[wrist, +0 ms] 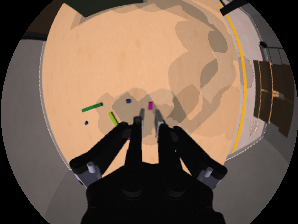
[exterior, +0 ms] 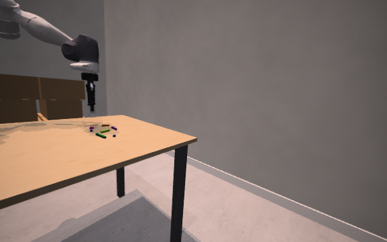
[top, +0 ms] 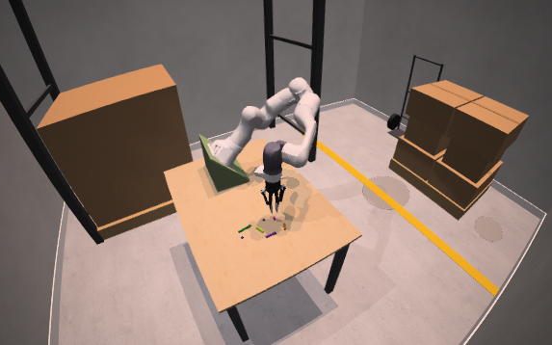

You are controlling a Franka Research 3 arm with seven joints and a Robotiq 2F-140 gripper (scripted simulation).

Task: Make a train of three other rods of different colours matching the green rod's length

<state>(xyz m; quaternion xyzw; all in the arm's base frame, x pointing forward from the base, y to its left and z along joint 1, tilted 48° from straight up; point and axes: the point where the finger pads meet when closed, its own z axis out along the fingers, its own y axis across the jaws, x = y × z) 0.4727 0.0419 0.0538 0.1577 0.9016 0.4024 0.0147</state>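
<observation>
My gripper is now 100 mm above the magenta rod. The rest, counted from my hand: orange rod 80 mm ahead, 20 mm to the left, 100 mm below; then lime rod 20 mm ahead, 110 mm to the right, 100 mm below; then purple rod 80 mm ahead, 80 mm to the right, 100 mm below.
</observation>
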